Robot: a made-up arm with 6 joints.
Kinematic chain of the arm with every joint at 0, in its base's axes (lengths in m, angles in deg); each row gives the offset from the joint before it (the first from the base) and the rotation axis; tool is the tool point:
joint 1: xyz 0 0 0.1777 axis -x
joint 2: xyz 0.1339 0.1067 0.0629 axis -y
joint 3: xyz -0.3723 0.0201 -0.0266 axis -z
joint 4: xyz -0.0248 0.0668 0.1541 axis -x
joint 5: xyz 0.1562 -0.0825 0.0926 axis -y
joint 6: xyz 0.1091 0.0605 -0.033 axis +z
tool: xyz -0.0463 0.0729 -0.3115
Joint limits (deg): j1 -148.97..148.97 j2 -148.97..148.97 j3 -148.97..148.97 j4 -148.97..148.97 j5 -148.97..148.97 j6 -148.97..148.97
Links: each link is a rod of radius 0.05 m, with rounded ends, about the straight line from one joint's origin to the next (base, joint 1, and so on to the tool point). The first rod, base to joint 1, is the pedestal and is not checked.
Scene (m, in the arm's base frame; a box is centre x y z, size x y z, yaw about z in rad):
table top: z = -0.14
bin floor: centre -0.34 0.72 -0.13 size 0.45 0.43 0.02 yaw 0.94
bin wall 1: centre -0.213 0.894 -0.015 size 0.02 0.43 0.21 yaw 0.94
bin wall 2: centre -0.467 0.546 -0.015 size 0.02 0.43 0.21 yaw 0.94
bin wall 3: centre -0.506 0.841 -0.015 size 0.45 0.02 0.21 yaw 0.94
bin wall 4: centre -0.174 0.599 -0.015 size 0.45 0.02 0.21 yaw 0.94
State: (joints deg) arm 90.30 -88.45 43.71 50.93 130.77 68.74
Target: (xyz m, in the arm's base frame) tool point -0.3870 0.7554 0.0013
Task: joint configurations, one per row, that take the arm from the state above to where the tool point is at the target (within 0.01 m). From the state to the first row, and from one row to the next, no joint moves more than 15 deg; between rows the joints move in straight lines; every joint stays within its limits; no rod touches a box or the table.
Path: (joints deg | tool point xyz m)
1: 78.43 -78.94 41.95 50.06 128.75 73.06 | 0.5203 0.0461 0.0997
2: 66.56 -69.43 40.20 49.20 126.72 77.38 | 0.5226 0.1231 0.1379
3: 54.69 -59.92 38.44 48.33 124.70 81.70 | 0.5130 0.1835 0.2026
4: 42.82 -50.40 36.68 47.46 122.68 86.02 | 0.4918 0.2185 0.2866
5: 40.78 -45.68 22.97 52.17 126.43 83.05 | 0.4685 0.3444 0.2141
6: 38.75 -40.96 9.25 56.88 130.19 80.09 | 0.4061 0.4856 0.1733
7: 36.71 -36.24 -4.46 61.59 133.94 77.12 | 0.3019 0.6209 0.1646
8: 34.68 -31.51 -18.17 66.29 137.70 74.16 | 0.1590 0.7298 0.1827
9: 32.65 -26.79 -31.89 71.00 141.46 71.20 | -0.0136 0.7949 0.2181
10: 30.61 -22.07 -45.60 75.71 145.21 68.23 | -0.2014 0.8047 0.2591
11: 28.58 -17.34 -59.31 80.42 148.97 65.27 | -0.3870 0.7554 0.2940
12: 40.76 -18.79 -60.62 80.55 148.97 65.66 | -0.3873 0.7693 0.1481
13: 52.93 -20.24 -61.93 80.68 148.97 66.06 | -0.3870 0.7554 0.0014

